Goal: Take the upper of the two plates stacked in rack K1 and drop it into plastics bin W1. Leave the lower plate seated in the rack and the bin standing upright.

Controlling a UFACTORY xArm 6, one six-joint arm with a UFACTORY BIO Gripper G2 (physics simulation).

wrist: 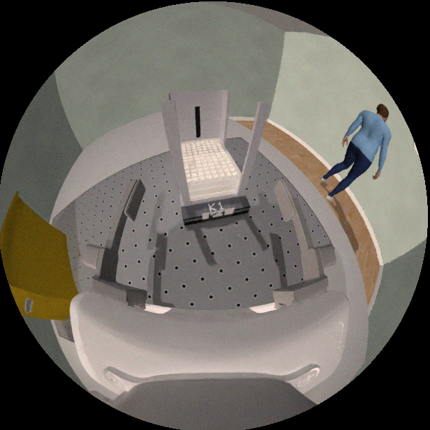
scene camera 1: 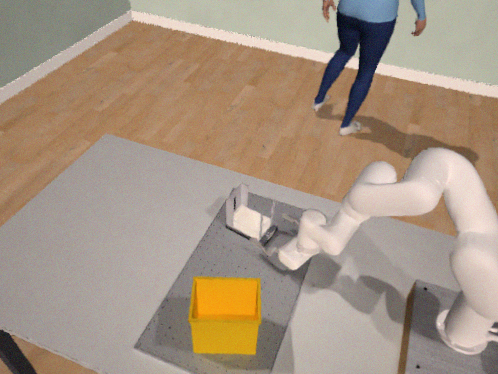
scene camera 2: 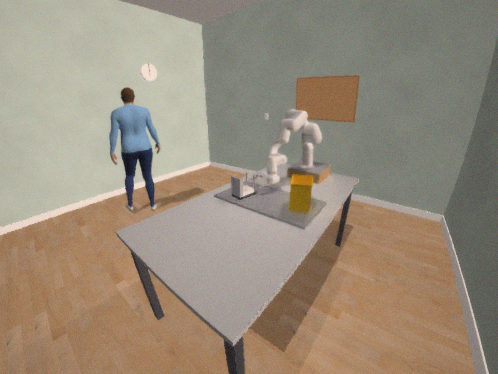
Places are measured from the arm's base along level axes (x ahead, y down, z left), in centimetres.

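Pixels of known places: hand, tool point: (scene camera 1: 272, 229) (scene camera 2: 255, 183); arm's base, link origin: (scene camera 1: 460, 331) (scene camera 2: 306, 166).
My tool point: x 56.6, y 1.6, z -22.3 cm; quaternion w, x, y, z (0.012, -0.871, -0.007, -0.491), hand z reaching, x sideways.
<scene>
Ahead of a thing's pixels: the offset from my tool point to its top centre. Level surfaces: height alone.
Rack K1 @[dx +8.0, dy -8.0, dz -4.2 cm] (scene camera 1: 231, 210) (scene camera 2: 235, 186) (wrist: 216, 210) stands on the perforated board, with a tall slotted back wall and two front posts. White plates lie stacked between them; the upper plate @[dx +9.0, dy +2.1, dz -4.5 cm] (scene camera 1: 251, 220) (wrist: 209, 159) shows its gridded top in the wrist view. The lower plate (wrist: 214, 190) shows as part of the layered front side; the seam is hard to make out. My gripper (scene camera 1: 268, 229) (wrist: 209, 200) is open and empty, its fingers wide apart at the rack's front, one towards each side. Yellow bin W1 @[dx +5.6, dy -11.2, dz +36.0 cm] (scene camera 1: 225, 336) (scene camera 2: 300, 196) (wrist: 39, 255) stands upright.
The perforated board @[dy +6.7 cm] (scene camera 1: 200, 270) (scene camera 2: 270, 206) (wrist: 200, 260) lies on the grey table @[dy +8.1 cm] (scene camera 1: 100, 225) (scene camera 2: 220, 265). The arm base stands on a wooden-edged block (scene camera 1: 408, 325) (scene camera 2: 324, 174). A person (scene camera 1: 362, 55) (scene camera 2: 135, 135) (wrist: 367, 135) stands on the floor beyond the table.
</scene>
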